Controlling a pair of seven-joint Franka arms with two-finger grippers.
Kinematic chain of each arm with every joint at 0, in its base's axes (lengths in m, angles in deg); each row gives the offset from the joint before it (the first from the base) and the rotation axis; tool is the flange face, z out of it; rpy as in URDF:
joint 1: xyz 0 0 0.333 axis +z
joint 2: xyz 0 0 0 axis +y
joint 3: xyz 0 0 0.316 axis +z
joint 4: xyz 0.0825 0 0 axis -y
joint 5: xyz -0.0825 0 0.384 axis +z
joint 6: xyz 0 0 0 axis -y
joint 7: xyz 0.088 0 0 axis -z
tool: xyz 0 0 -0.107 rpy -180 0 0
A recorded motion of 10 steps. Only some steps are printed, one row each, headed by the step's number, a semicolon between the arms.
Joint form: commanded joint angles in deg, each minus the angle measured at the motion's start. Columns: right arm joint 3, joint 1, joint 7, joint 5, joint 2, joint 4, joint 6; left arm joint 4, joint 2, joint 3, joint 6, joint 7, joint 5, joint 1.
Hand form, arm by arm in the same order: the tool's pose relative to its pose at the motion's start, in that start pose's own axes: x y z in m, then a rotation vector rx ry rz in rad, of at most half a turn. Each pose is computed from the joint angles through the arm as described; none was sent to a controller.
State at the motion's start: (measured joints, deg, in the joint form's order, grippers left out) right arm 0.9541 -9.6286 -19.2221 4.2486 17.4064 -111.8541 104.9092; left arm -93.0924 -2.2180 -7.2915 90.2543 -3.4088 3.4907 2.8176
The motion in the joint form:
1: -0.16 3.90 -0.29 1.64 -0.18 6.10 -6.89; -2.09 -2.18 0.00 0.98 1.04 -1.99 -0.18
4: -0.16 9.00 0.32 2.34 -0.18 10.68 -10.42; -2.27 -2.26 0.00 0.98 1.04 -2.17 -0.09
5: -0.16 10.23 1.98 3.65 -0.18 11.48 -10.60; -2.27 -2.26 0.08 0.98 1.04 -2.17 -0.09
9: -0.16 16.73 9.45 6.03 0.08 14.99 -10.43; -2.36 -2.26 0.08 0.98 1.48 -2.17 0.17
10: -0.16 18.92 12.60 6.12 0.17 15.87 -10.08; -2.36 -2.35 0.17 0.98 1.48 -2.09 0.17
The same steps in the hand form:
1: 0.0099 -0.0431 -0.0385 0.0070 -0.0145 -0.0677; -0.0106 0.0058 -0.0047 -0.0308 0.0170 0.0205
4: 0.0205 -0.0990 -0.0645 -0.0179 -0.0126 -0.1451; -0.0111 0.0053 -0.0039 -0.0337 0.0150 0.0189
5: 0.0233 -0.1145 -0.0689 -0.0060 -0.0010 -0.1357; -0.0110 0.0046 -0.0038 -0.0338 0.0149 0.0176
9: 0.0336 -0.1890 -0.0835 -0.0128 0.0408 -0.1153; -0.0109 0.0022 -0.0029 -0.0337 0.0133 0.0208
10: 0.0354 -0.2131 -0.0857 -0.0245 0.0532 -0.0980; -0.0114 0.0012 -0.0037 -0.0323 0.0148 0.0191

